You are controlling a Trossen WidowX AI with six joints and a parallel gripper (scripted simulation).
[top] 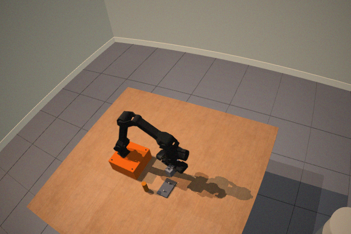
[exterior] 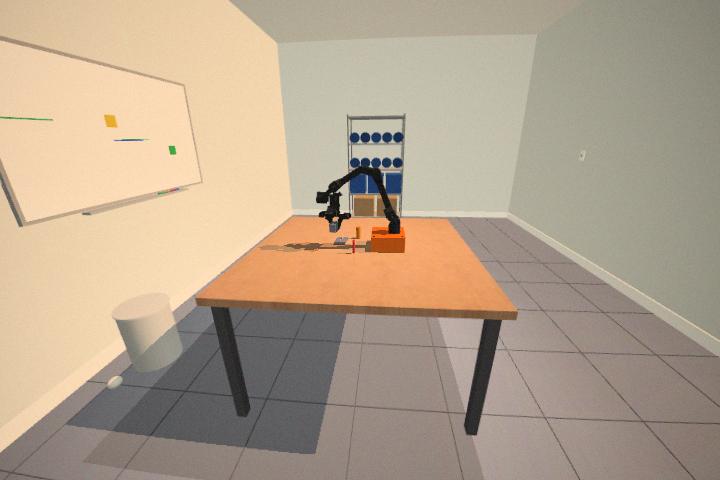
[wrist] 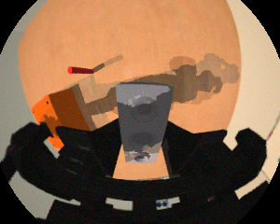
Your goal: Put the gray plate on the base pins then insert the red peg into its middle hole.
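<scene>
Now: the gray base 100 mm below my gripper tip and 80 mm to the right of it. The rest, counted from my gripper tip: gray plate (30 mm above); then orange cylinder (160 mm to the right, 100 mm behind, 70 mm below); then red peg (140 mm behind, 80 mm to the left, 70 mm below).
</scene>
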